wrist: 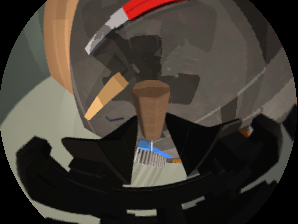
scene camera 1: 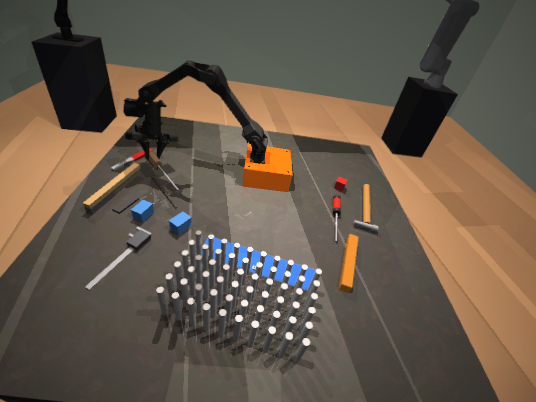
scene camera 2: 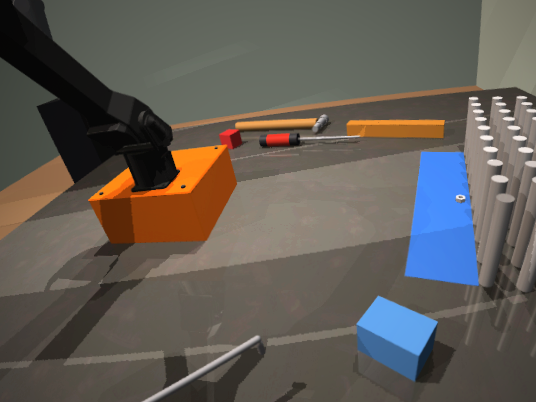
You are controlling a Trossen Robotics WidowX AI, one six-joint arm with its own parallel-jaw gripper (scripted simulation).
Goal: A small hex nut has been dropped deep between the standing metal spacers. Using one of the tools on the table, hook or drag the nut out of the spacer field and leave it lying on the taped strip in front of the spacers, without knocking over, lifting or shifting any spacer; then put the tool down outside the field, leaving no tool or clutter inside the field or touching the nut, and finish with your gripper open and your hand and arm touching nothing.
My gripper shows in the wrist view and in scene camera 1; in scene camera 2 it is out of frame. The same spot on my gripper: [wrist: 220, 148] is [scene camera 1: 158, 140].
